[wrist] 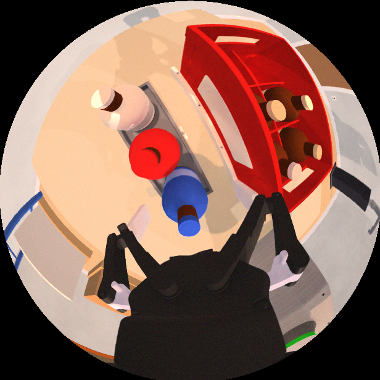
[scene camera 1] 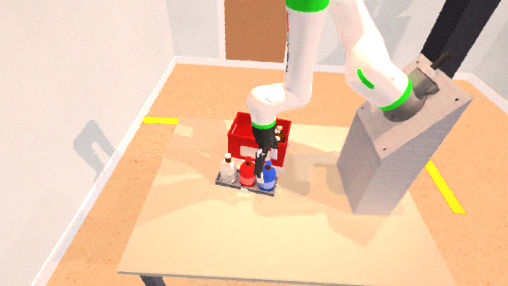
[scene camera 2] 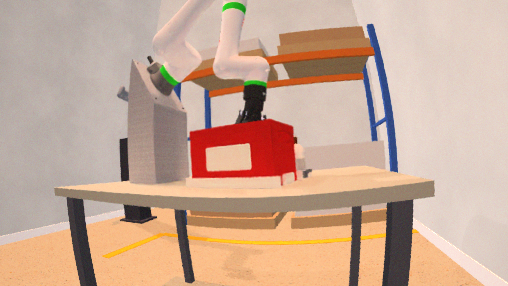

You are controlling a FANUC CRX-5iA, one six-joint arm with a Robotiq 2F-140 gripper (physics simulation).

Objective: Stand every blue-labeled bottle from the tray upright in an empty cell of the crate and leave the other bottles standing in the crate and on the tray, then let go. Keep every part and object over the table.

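Places are measured from the arm's base along level axes (x ahead, y left, z up), in centimetres.
Where they show: gripper, fingertip midpoint: (scene camera 1: 267, 170); arm's base, origin of the base link: (scene camera 1: 404, 103) (scene camera 2: 159, 85).
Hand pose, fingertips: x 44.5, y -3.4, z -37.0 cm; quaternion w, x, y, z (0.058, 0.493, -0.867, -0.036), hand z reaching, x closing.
Things, the pixels of their top centre, and the offset from my fingertips. "pt": a spot on its surface instead. Level surfaces: height alone.
- blue-labeled bottle, middle of its top: (scene camera 1: 268, 162) dx +0.1, dy +1.0, dz +5.8 cm
- grey tray, surface spot: (scene camera 1: 257, 191) pt dx +4.4, dy +4.8, dz -8.8 cm
- red bottle, middle of its top: (scene camera 1: 248, 158) dx +8.5, dy -1.6, dz +5.8 cm
- red crate, middle of its top: (scene camera 2: 251, 130) (scene camera 1: 257, 136) dx +3.6, dy -13.9, dz +7.3 cm
- pale base, surface spot: (scene camera 2: 232, 182) pt dx +0.6, dy -31.5, dz -8.4 cm
- table, its level: dz -10.2 cm
The blue-labeled bottle (scene camera 1: 268, 182) (wrist: 184, 196) stands upright at one end of the grey tray (scene camera 1: 257, 191) (wrist: 167, 122). A red bottle (scene camera 1: 247, 176) (wrist: 159, 152) stands in the middle and a white one (scene camera 1: 228, 171) (scene camera 2: 299, 153) (wrist: 132, 108) at the other end. My gripper (scene camera 1: 266, 165) (wrist: 189, 200) is open and empty, close to the blue bottle's upper part; its fingertips are partly hidden behind the crate in scene camera 2. The red crate (scene camera 1: 233, 147) (scene camera 2: 280, 150) (wrist: 197, 62) holds several brown bottles (wrist: 295, 142) at one end; cells at its other end look empty.
The crate stands right behind the tray, on a pale base (scene camera 2: 232, 182). The grey robot pedestal (scene camera 1: 385, 175) (scene camera 2: 145, 145) stands on the table (scene camera 1: 280, 235) (scene camera 2: 350, 187) beyond the crate's bottle-filled end. A shelf rack (scene camera 2: 387, 115) with boxes stands in the background.
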